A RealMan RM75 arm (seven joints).
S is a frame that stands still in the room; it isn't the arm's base.
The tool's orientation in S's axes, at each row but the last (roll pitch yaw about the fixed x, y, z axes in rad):
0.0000 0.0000 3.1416
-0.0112 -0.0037 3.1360
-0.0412 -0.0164 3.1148
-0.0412 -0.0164 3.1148
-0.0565 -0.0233 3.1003
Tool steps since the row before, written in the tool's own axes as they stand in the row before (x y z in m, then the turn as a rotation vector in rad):
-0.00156 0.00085 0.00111 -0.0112 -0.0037 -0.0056
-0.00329 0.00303 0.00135 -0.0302 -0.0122 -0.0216
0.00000 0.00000 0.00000 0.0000 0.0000 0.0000
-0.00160 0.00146 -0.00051 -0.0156 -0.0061 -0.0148
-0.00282 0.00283 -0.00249 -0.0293 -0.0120 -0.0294
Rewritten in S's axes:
0.00156 -0.00085 0.00111 0.0112 0.0037 -0.0056
0.00328 -0.00306 0.00130 0.0302 0.0123 -0.0216
0.00000 0.00000 0.00000 0.0000 0.0000 0.0000
0.00155 -0.00148 -0.00060 0.0155 0.0063 -0.0148
0.00264 -0.00280 -0.00271 0.0292 0.0124 -0.0294

